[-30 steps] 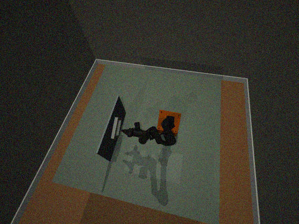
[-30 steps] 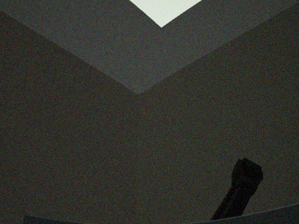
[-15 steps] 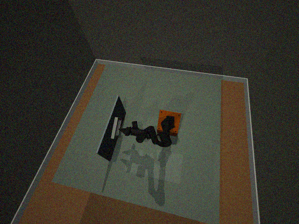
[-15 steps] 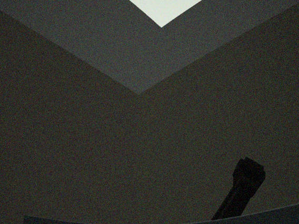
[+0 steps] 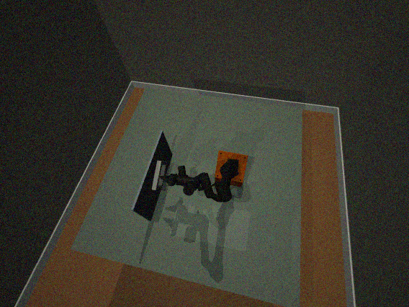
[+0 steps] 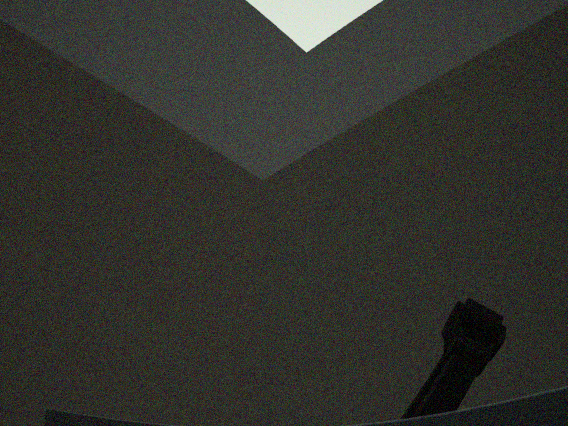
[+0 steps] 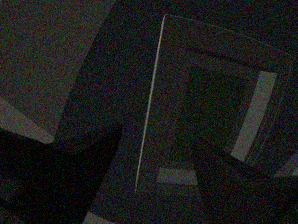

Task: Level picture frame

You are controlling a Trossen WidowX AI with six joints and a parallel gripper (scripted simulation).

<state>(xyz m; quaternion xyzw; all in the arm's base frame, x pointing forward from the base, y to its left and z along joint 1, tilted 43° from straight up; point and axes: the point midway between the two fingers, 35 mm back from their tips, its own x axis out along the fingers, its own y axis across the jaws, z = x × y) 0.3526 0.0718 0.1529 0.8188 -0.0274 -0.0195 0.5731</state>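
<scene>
Right now the picture frame is 4 cm ahead of my gripper tip, 2 cm to the right of it and 5 cm below it. From my gripper tip the other things lie so: wall panel: 5 cm ahead, 1 cm to the right, 6 cm below.
</scene>
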